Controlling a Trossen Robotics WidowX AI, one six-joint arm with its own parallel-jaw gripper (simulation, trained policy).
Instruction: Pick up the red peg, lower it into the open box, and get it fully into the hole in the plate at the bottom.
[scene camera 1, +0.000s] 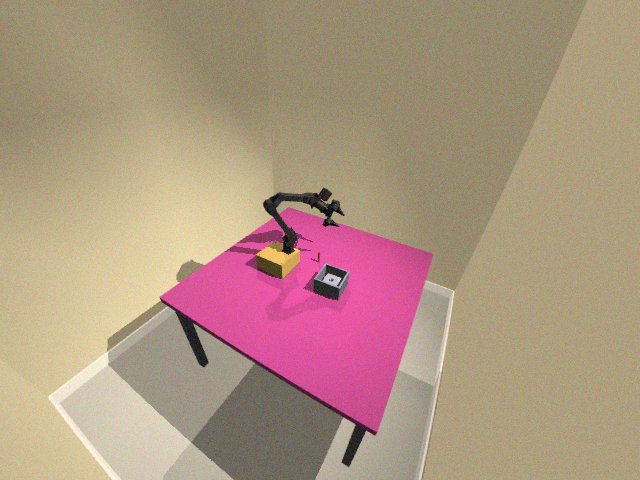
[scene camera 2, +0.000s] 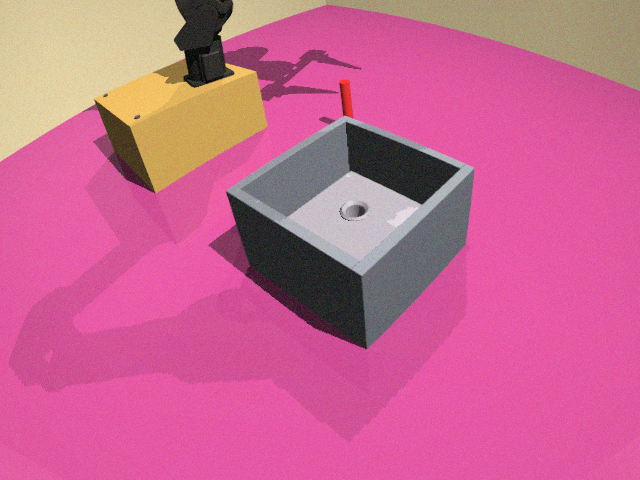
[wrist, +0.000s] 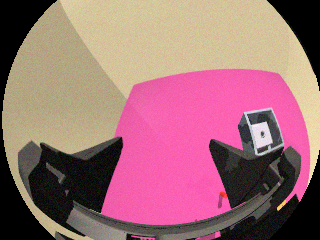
A grey box (scene camera 2: 362, 299) is 33 cm from the lens. A plate (scene camera 2: 355, 214) is 44 cm from the lens. The marked spots on the plate and the grey box are 12 cm apart.
